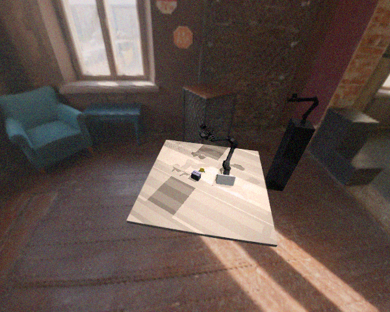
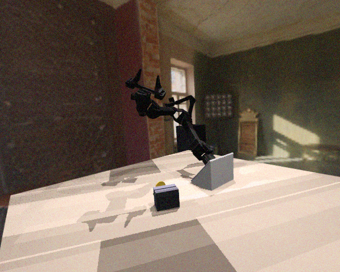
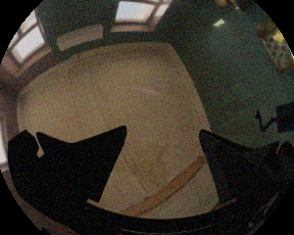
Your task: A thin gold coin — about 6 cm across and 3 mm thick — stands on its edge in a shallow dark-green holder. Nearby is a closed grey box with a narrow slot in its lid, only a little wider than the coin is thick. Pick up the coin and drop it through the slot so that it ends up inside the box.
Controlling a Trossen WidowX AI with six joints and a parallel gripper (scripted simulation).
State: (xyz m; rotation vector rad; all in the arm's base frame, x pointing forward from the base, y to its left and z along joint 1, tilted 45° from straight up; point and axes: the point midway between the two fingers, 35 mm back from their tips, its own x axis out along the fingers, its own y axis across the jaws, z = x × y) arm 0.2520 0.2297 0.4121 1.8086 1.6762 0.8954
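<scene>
My gripper tip is 530 mm above the gold coin and 20 mm to the right of it.
</scene>
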